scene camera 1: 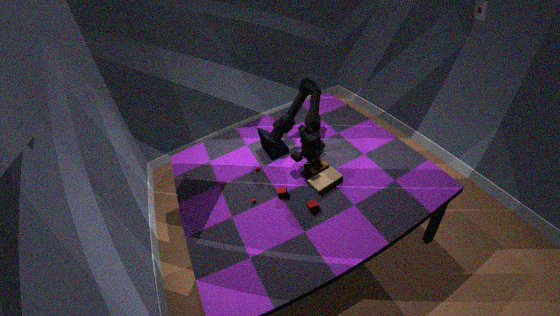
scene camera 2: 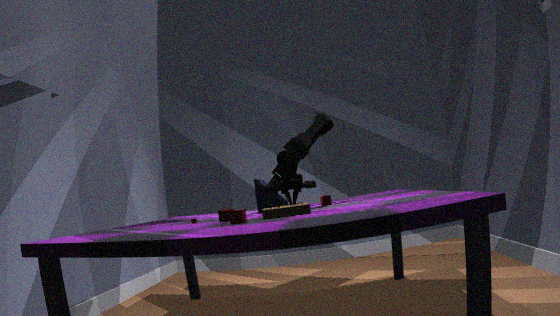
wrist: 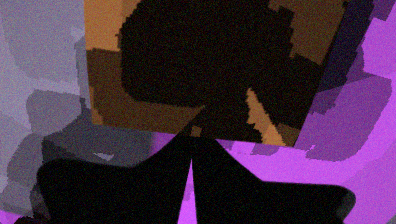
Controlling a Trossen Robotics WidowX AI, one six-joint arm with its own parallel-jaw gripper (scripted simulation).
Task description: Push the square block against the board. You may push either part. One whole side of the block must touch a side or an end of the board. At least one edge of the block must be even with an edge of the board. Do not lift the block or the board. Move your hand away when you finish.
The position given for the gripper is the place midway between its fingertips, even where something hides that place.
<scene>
The gripper (scene camera 2: pixel 293 210) is shut and holds nothing.
The gripper shows as well in the wrist view (wrist: pixel 193 131).
</scene>
